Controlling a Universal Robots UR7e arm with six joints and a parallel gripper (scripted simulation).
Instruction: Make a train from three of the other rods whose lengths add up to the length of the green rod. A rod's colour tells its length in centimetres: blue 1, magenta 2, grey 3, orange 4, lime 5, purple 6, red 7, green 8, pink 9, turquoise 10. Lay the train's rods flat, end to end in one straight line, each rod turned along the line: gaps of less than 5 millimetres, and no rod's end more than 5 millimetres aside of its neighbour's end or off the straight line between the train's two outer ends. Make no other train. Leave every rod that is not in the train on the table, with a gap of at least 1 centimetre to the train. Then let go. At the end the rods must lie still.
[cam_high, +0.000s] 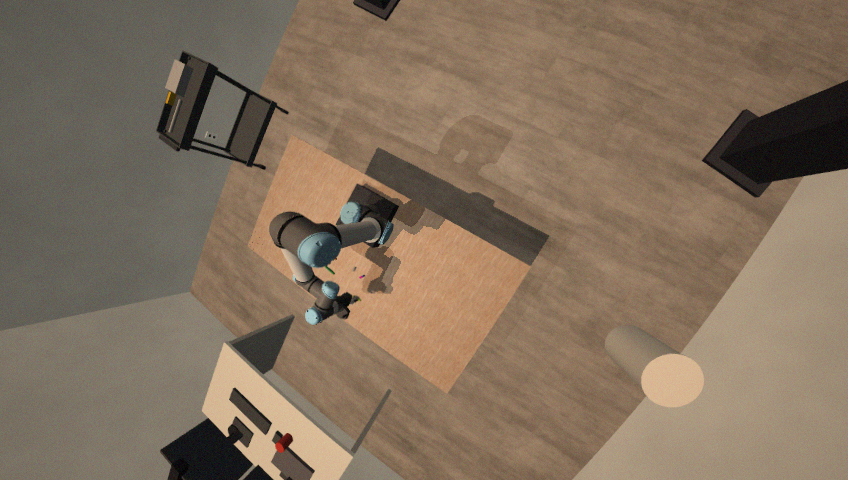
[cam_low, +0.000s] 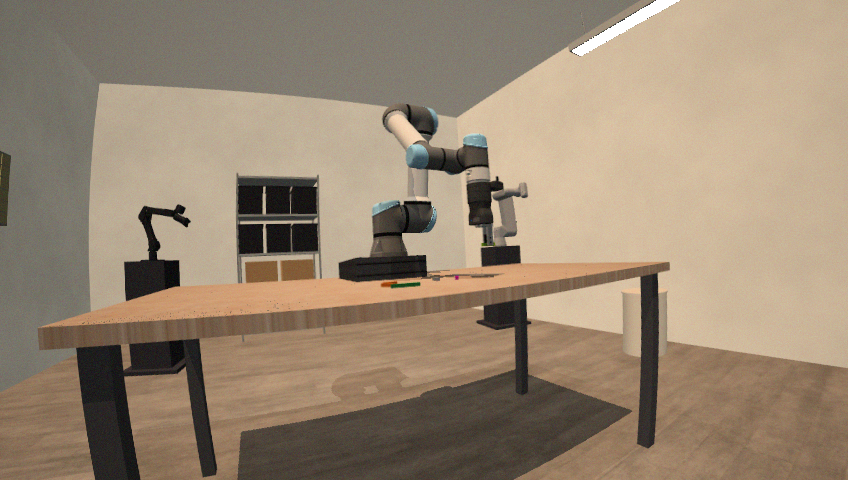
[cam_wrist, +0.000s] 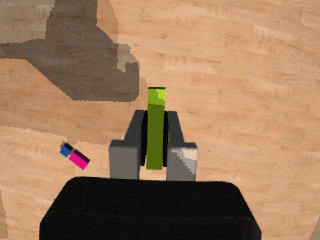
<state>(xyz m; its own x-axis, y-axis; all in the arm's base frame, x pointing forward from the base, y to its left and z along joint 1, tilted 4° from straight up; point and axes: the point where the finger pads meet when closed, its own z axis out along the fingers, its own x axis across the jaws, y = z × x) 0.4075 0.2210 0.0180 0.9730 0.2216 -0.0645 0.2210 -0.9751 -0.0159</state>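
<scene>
The magenta rod lies 110 mm below my hand, 80 mm to the right of it and 60 mm behind it. Also, from my hand: lime rod: 10 mm below; then small blue rod: 110 mm below, 80 mm to the right, 80 mm behind; then grey rod: 150 mm to the right, 110 mm below, 70 mm behind.
</scene>
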